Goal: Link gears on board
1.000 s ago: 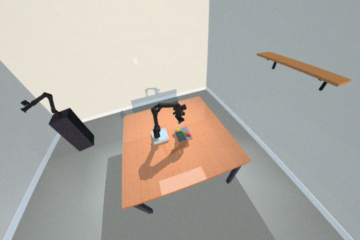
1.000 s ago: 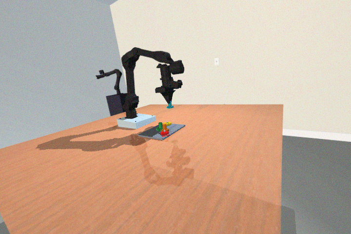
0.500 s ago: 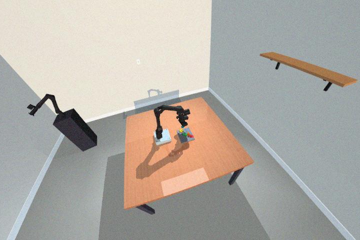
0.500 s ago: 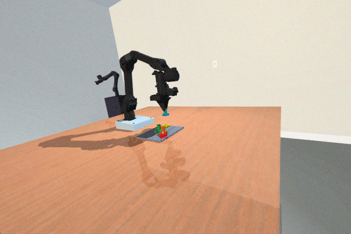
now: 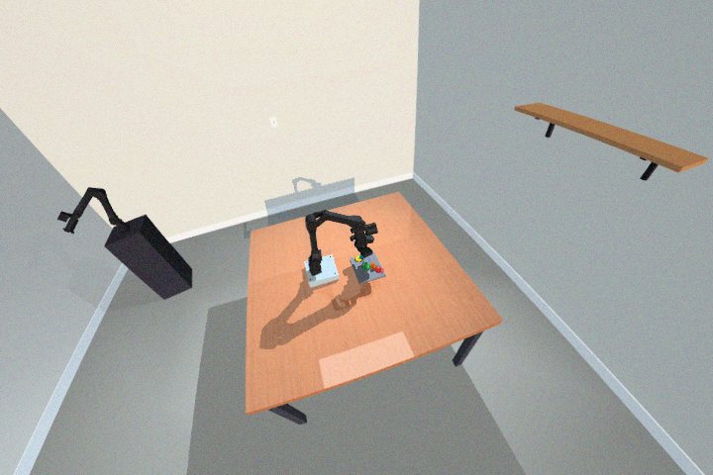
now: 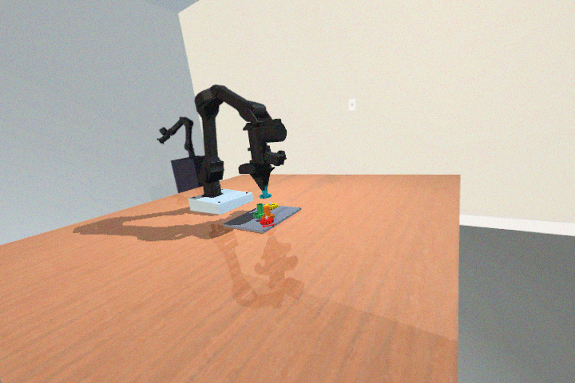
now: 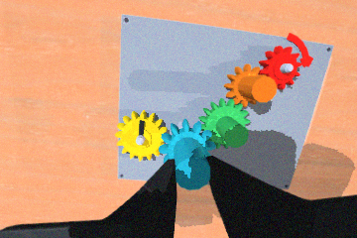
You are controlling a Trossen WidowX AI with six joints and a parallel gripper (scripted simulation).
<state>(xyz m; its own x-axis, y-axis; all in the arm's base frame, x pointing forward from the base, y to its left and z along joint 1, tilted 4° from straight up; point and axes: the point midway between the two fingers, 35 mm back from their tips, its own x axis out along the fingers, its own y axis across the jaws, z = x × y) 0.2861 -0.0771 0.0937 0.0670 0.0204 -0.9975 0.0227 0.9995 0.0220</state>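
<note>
The teal gear is 1 cm below my gripper tip. The rest, counted from my gripper tip: yellow gear (1 cm behind, 4 cm to the left, 7 cm below); then orange gear (4 cm ahead, 7 cm to the right, 6 cm below); then green gear (4 cm to the right, 6 cm below).
</note>
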